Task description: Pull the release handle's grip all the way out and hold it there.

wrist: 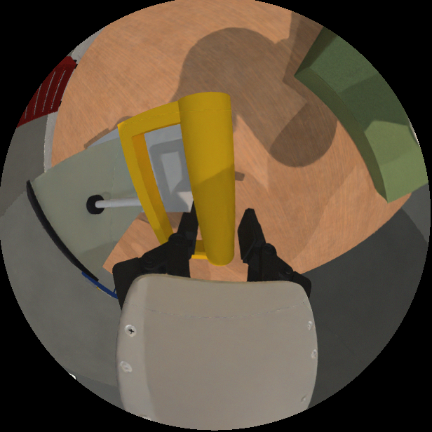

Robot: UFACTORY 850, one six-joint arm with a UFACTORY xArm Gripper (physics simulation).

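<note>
The release handle is a yellow frame [142,190] with a thick round grip [209,145] along its right side. A pale rod [120,203] runs from a black collar [95,204] in the grey-green housing [75,175] toward the handle. My gripper [220,215] is partly closed around the lower part of the grip, one finger on each side. The left finger is against the grip's left edge, its tip partly hidden. A narrow gap shows beside the right finger in this view. Where the fingers touch the grip is hidden.
A green angular block [360,100] stands at the upper right on the wooden table top [135,55]. A red slatted object [49,95] is at the far left. A light grey recessed part [172,165] shows behind the handle. A black curved edge [57,237] borders the housing.
</note>
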